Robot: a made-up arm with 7 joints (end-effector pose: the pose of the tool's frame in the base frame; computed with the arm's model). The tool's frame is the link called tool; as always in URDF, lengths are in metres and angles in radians. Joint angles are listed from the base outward.
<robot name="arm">
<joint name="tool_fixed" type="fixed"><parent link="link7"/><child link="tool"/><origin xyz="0 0 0" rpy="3.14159 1.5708 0"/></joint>
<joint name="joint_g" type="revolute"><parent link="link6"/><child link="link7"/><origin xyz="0 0 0" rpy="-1.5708 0 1.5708"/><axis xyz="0 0 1"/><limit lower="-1.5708" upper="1.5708" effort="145" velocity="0.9"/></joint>
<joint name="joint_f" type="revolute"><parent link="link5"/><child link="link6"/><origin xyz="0 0 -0.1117" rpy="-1.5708 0 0"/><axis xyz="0 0 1"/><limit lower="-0.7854" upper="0.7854" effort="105" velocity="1.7"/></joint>
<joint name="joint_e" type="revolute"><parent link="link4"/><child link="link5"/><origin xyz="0 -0.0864 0" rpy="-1.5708 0 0"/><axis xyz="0 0 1"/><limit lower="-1.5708" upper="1.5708" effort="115" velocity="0.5"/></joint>
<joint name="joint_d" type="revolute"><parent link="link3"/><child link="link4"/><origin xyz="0 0 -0.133" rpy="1.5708 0 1.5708"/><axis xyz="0 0 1"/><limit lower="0" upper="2.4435" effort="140" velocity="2.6"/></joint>
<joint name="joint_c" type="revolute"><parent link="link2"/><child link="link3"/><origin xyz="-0.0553 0 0" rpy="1.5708 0 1.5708"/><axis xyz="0 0 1"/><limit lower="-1.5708" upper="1.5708" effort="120" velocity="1.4"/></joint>
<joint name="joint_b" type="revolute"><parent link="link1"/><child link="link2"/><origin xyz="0 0 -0.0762" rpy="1.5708 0 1.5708"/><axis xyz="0 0 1"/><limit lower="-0.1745" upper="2" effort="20" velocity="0.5"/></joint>
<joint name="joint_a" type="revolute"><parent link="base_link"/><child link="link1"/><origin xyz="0 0.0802 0" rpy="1.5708 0 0"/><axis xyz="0 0 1"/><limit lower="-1.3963" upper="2" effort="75" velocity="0.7"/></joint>
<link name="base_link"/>
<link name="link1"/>
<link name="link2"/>
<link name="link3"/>
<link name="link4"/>
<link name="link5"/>
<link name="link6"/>
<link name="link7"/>
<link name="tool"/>
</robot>
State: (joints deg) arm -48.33 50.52 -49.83 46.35 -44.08 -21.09 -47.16
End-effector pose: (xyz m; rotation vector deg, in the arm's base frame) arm -0.1561 0.3376 -0.2627 1.85 -32.75 -97.68
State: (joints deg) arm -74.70 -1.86 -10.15 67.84 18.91 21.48 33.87
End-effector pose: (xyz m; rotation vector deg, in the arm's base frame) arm -0.2049 0.1156 -0.2433 -45.09 24.36 24.04
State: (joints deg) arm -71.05 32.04 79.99 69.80 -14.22 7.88 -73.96
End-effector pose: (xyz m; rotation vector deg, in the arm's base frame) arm -0.1034 0.4478 -0.0697 158.51 -8.37 -1.28
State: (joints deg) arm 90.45 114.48 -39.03 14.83 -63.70 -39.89 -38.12
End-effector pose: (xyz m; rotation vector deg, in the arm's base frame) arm -0.1286 0.5153 0.0384 128.76 -16.93 -32.03
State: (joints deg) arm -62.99 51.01 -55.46 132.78 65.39 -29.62 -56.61
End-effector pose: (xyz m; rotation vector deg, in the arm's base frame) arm -0.0756 0.1228 -0.1311 -7.03 -5.26 40.47
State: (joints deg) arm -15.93 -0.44 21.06 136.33 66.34 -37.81 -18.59
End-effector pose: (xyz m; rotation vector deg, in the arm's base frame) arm 0.1103 0.2052 -0.0787 -30.47 -135.66 88.62
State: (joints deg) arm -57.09 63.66 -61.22 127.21 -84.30 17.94 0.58
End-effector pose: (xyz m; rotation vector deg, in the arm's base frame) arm -0.0883 0.1564 -0.1476 -10.29 -59.74 -127.65
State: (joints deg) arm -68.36 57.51 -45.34 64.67 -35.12 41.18 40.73
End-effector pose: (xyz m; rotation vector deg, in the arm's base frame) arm -0.1898 0.3183 -0.2107 -12.91 84.39 -83.27
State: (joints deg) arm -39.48 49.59 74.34 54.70 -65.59 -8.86 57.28
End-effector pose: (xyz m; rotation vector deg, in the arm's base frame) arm -0.0157 0.4879 -0.0877 35.55 17.92 -32.99
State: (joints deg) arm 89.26 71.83 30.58 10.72 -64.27 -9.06 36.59
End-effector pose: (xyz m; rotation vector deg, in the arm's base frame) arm 0.1020 0.5261 0.0304 54.50 -64.24 3.75
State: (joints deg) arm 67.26 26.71 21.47 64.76 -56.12 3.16 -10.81
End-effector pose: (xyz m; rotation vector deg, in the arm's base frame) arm 0.2620 0.3376 0.0710 96.53 -98.55 11.84
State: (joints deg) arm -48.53 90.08 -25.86 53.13 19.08 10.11 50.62
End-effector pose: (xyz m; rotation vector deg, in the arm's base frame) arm 0.0430 0.4637 -0.1523 0.55 40.47 -44.54
